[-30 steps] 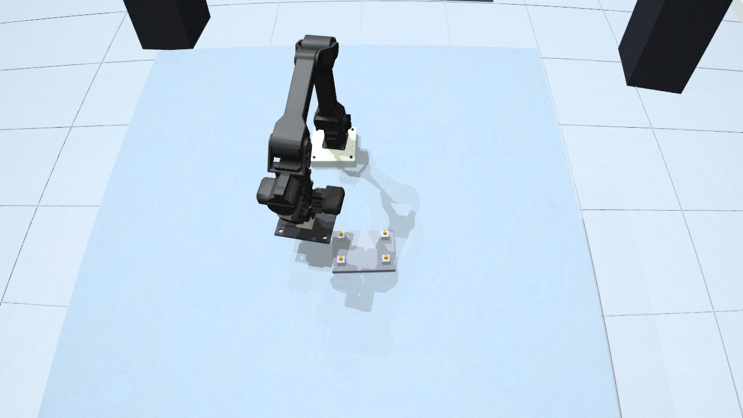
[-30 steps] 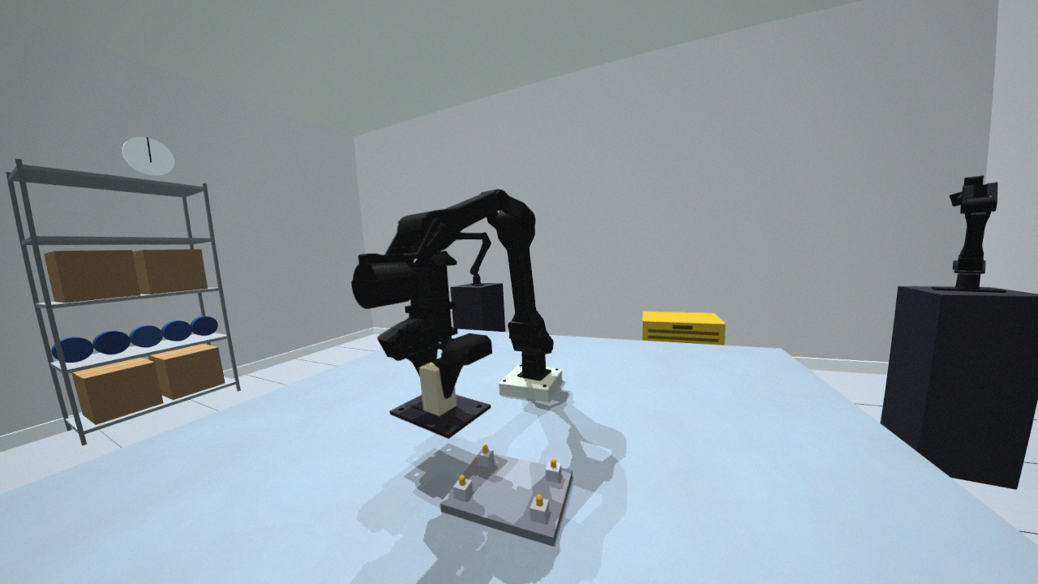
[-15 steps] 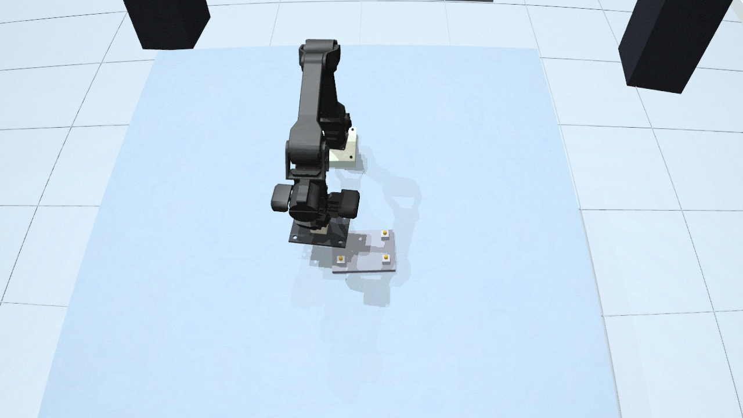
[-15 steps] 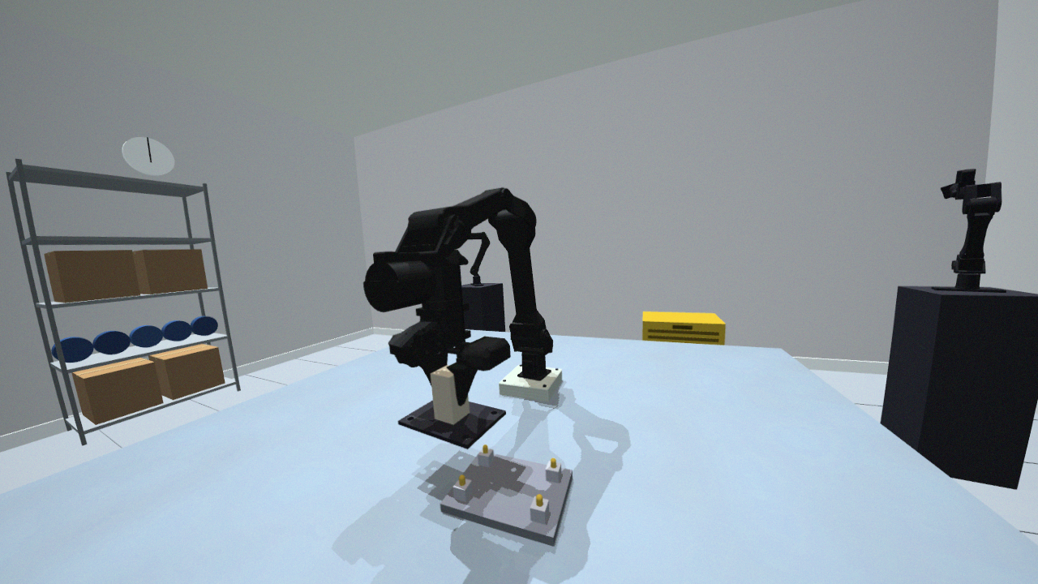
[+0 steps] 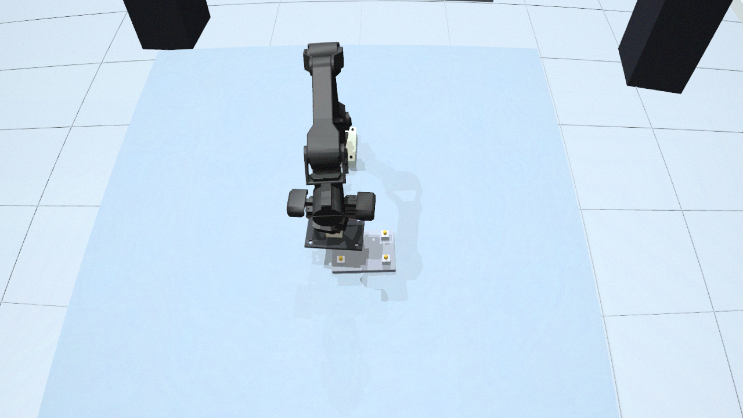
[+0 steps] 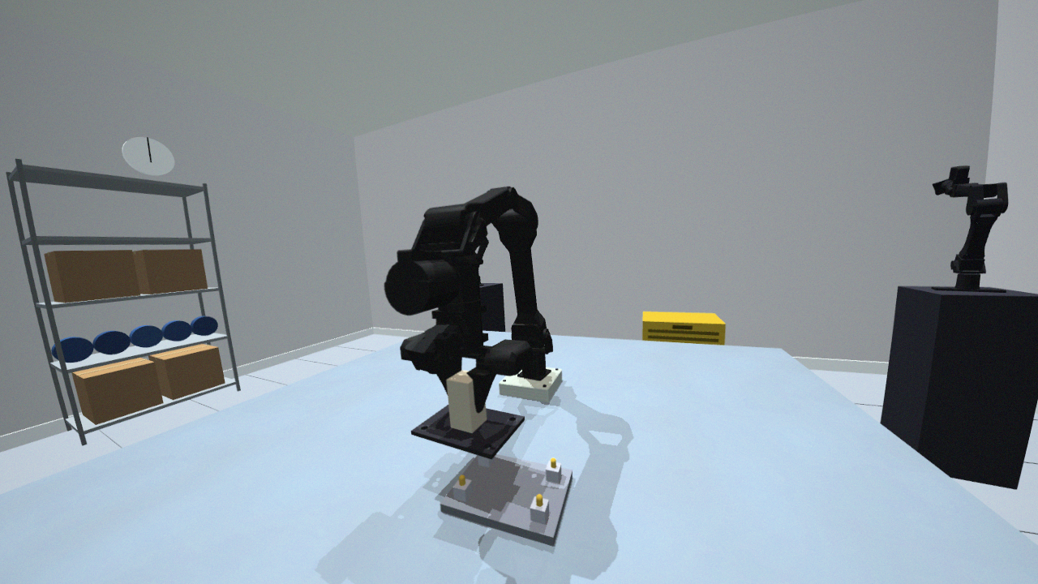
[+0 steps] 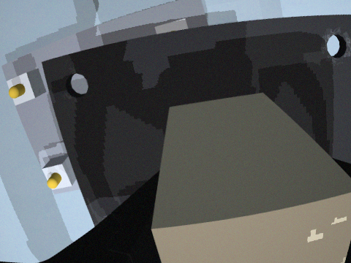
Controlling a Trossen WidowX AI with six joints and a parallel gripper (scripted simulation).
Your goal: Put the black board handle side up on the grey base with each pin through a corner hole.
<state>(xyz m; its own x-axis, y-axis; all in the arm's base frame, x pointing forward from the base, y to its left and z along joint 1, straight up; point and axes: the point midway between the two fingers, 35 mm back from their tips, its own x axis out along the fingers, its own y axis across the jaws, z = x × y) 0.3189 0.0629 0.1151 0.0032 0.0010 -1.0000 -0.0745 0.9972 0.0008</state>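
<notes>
The grey base is 6 cm to the left of my gripper tip and 10 cm below it. The rest, counted from my gripper tip: flat black board (1 cm below).
</notes>
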